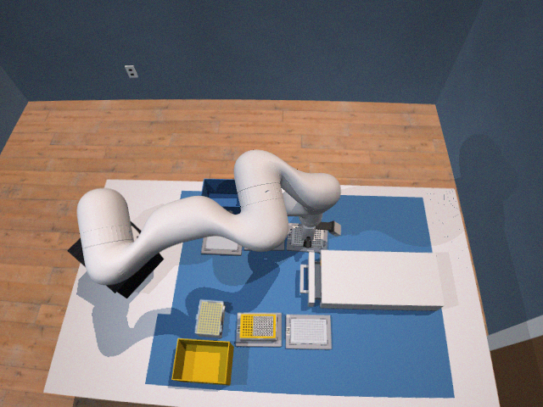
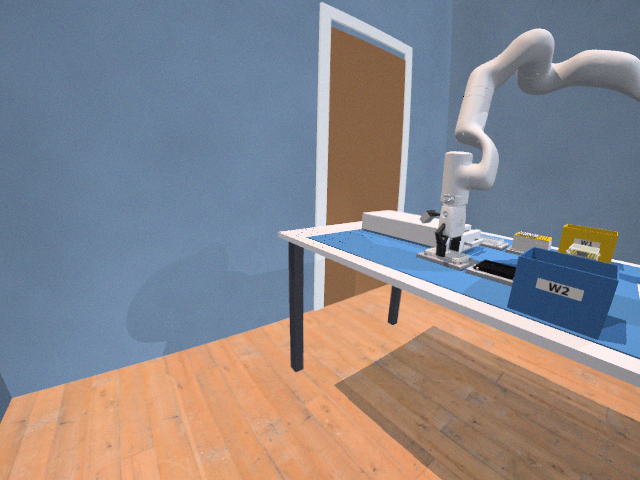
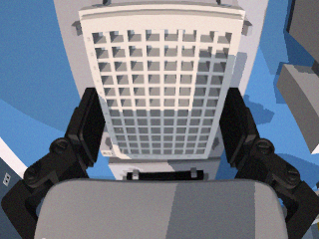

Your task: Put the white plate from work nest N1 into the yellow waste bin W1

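Now: the grey nest 30 mm below my hand. Round my hand: black plate 170 mm behind, 20 mm to the right, 10 mm below; cooler drawer 150 mm ahead, 170 mm to the right, 10 mm below; white plate 10 mm below.
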